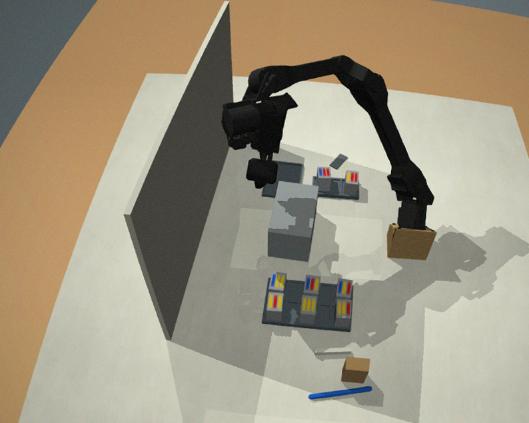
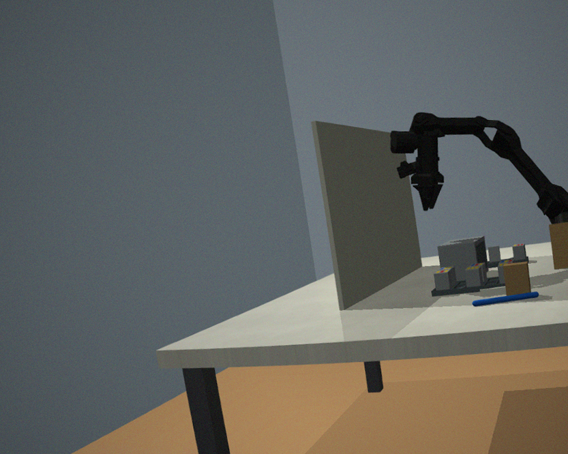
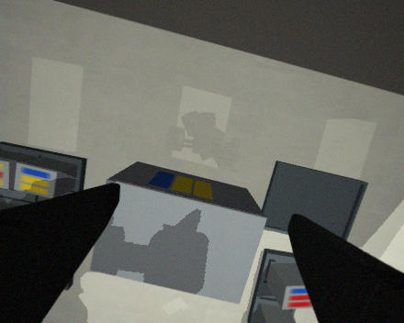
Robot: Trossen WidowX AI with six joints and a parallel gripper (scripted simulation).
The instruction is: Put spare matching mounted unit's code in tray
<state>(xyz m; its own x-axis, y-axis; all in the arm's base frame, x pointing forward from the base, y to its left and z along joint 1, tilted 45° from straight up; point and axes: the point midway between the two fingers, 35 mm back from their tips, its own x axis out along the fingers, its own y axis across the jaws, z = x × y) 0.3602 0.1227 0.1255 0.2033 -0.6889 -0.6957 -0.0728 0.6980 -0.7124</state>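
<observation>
Now: gripper tip 14 cm above the grey mounted unit, 8 cm past it and 2 cm to the right of it. Also, from my gripper tip: brown box (38 cm to the left, 27 cm behind, 16 cm below); grey wall panel (15 cm ahead, 3 cm above, 1 cm to the left); grey holder (19 cm below, 18 cm behind, 16 cm to the right).
</observation>
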